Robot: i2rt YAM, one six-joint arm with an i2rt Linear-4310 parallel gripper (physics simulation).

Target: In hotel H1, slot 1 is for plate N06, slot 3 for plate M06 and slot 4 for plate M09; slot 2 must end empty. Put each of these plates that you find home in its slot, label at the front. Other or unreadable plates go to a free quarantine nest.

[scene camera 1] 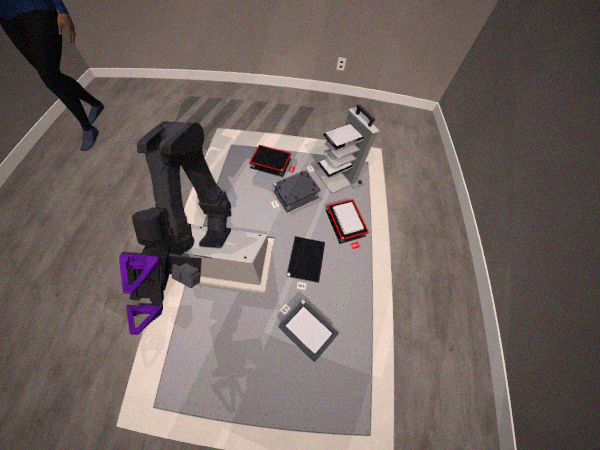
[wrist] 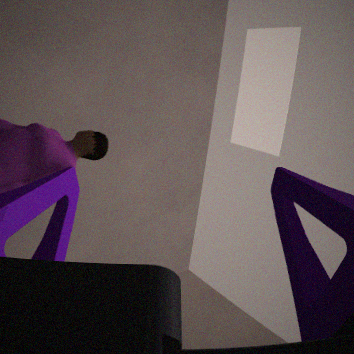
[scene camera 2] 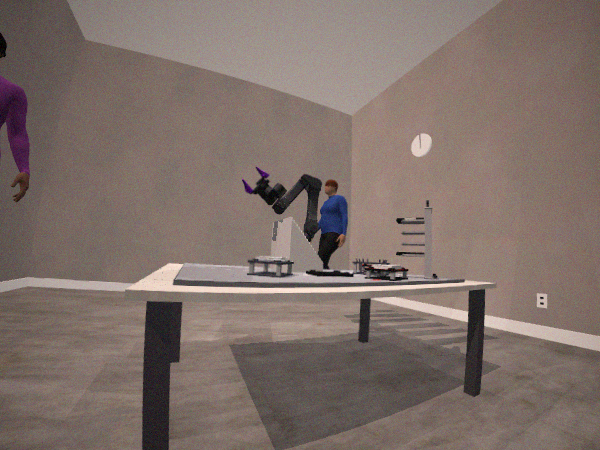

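Seen in the pictures: gripper, fingertip midpoint: (scene camera 1: 131, 314) (wrist: 174, 177) (scene camera 2: 249, 172); arm's base at its link origin: (scene camera 1: 216, 237) (scene camera 2: 297, 245).
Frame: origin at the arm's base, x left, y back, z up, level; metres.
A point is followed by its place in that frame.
My gripper (scene camera 1: 130, 298) (scene camera 2: 250, 174) @(y 0.015, x -0.297, z 0.345 m) (wrist: 174, 177) @(y 0.015, x -0.297, z 0.345 m) is open and empty, raised high beyond the table's left edge in scene camera 1. The hotel (scene camera 1: 366, 150) @(y -0.533, x 0.353, z 0.093 m) (scene camera 2: 428, 245) @(y -0.539, x 0.356, z 0.014 m) stands at the back right. A white-topped plate (scene camera 1: 344, 135) (scene camera 2: 410, 220) lies on its top shelf and another plate (scene camera 1: 336, 165) (scene camera 2: 410, 253) on its lowest loaded shelf; the two shelves between look empty. A white-topped plate (scene camera 1: 347, 218) @(y -0.479, x 0.140, z -0.076 m) lies on a red-rimmed nest (scene camera 1: 366, 232) @(y -0.556, x 0.087, z -0.090 m). Another white-topped plate (scene camera 1: 308, 329) @(y -0.320, x -0.280, z -0.066 m) lies on a dark nest (scene camera 1: 316, 356) @(y -0.347, x -0.363, z -0.081 m) at the front. Plate labels are unreadable.
A red-rimmed stand with a black top (scene camera 1: 270, 158) @(y -0.148, x 0.448, z -0.091 m) is at the back. A grey pegged nest (scene camera 1: 297, 190) @(y -0.275, x 0.259, z -0.071 m) stands near the hotel, and a low black rectangle (scene camera 1: 306, 259) @(y -0.317, x -0.024, z -0.118 m) lies mid-mat. The arm's pale wedge base (scene camera 1: 232, 267) @(y -0.079, x -0.117, z 0.049 m) (scene camera 2: 287, 245) @(y -0.119, x -0.120, z -0.011 m) stands at the left edge.
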